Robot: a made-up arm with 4 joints.
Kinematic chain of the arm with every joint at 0, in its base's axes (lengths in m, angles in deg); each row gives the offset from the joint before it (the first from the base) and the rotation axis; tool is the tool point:
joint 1: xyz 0 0 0.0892 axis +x
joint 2: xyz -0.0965 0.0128 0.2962 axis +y
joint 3: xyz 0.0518 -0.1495 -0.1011 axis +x
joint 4: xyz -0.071 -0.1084 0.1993 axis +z
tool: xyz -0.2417 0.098 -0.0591
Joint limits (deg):
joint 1: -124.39..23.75
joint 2: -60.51..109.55
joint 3: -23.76..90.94
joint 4: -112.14..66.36
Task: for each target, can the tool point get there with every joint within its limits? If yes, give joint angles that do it. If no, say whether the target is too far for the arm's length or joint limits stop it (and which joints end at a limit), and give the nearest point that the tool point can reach.
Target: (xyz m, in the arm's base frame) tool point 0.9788 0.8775 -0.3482
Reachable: no: too far | nearest point 0.0857 0.5637 -0.0081 | short by 1.006 m
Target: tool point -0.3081 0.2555 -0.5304
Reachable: no: joint limits stop it (at a limit: joint 1, joint 3) | nearest point -0.1910 0.3266 -0.1672 | short by 0.388 m
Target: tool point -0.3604 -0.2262 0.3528
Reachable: yes | joints -14.38 -11.14 41.18 14.46
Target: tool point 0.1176 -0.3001 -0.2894
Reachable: no: joint limits stop it (at a limit: joint 1, joint 4) | nearest point 0.0607 -0.2669 -0.1233 | short by 0.179 m
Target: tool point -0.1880 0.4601 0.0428
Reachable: yes | joints -98.31 55.53 -11.46 -27.46
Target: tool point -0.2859 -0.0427 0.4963
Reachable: yes | joints -33.87 3.25 81.51 -26.99
